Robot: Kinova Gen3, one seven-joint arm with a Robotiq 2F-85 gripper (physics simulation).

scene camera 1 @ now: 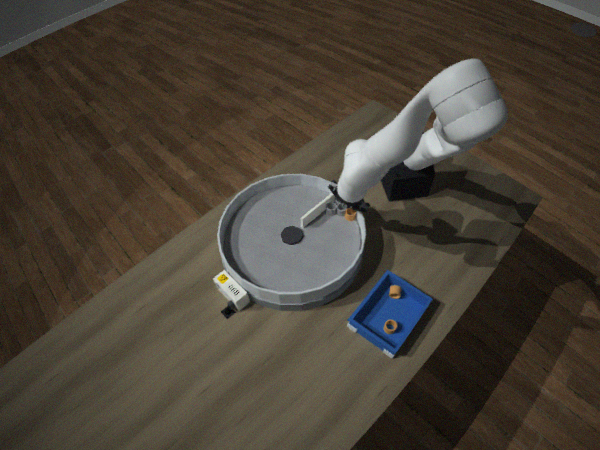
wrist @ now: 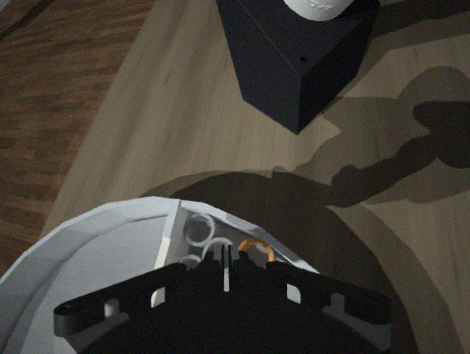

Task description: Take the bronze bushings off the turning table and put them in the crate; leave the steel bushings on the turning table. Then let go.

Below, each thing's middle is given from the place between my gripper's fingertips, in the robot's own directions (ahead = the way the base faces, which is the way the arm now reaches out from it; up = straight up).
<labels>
Right now my hand is 200 mm short of the grey turning table [scene camera 1: 280, 249], 10 mm to the left of it and 50 mm above it. The rest, counted from my hand: blue crate [scene camera 1: 368, 320] (70 mm ahead, 320 mm to the left, 80 mm below).
</labels>
